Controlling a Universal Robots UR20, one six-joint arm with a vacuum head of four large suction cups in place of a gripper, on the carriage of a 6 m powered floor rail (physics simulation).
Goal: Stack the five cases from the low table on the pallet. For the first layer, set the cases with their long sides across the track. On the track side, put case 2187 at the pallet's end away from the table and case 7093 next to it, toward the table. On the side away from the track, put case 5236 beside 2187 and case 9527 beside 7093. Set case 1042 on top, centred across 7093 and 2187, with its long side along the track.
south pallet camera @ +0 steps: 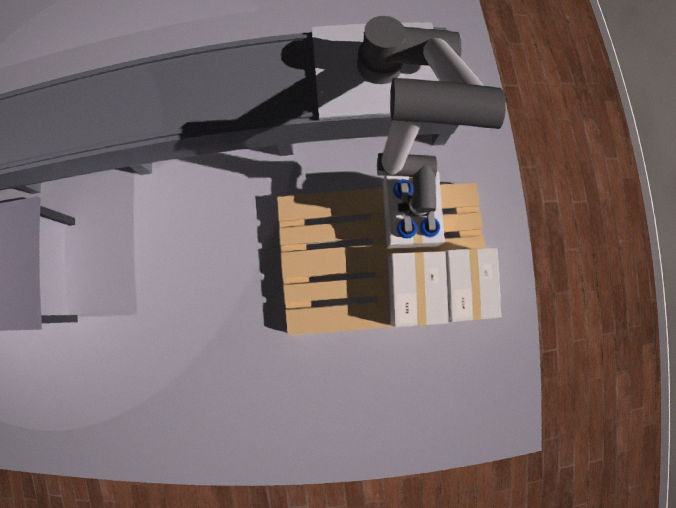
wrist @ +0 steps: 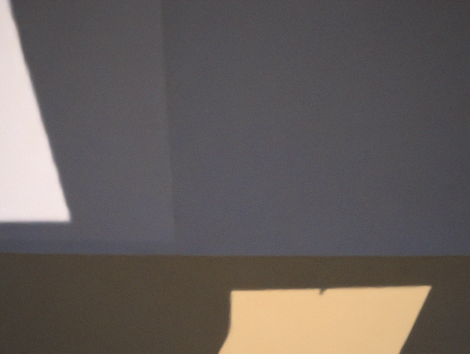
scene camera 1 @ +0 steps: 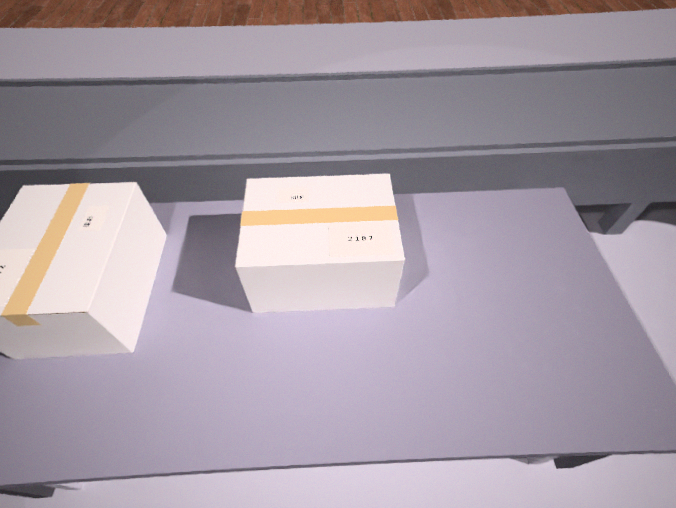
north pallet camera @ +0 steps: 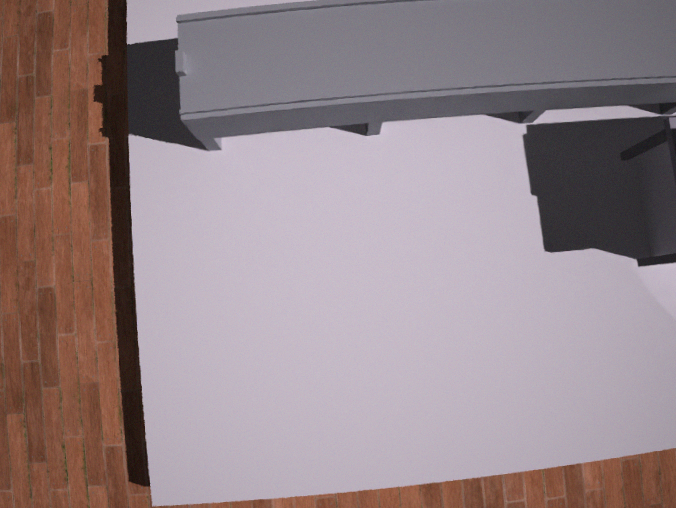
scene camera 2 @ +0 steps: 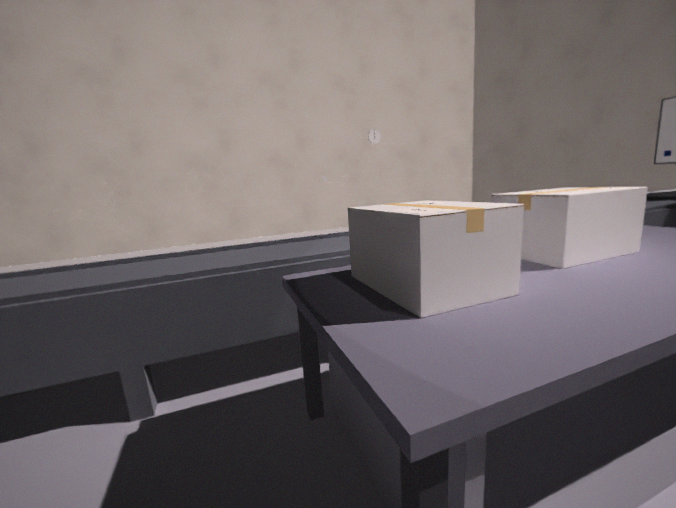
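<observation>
In the south pallet camera view my vacuum gripper is on top of a white case, 7093, and holds it; its label is hidden. The case is at the pallet's track side, beside case 9527; I cannot tell whether it touches the boards. Case 5236 stands beside 9527, at the end away from the table. The pallet shows bare boards on both sides of the held case. Case 2187 and case 1042 stand on the low table.
The floor rail runs along the table and the pallet. The arm's carriage is at the rail's end, across from the pallet. The wrist view shows blurred, shadowed surfaces and a bright tan patch.
</observation>
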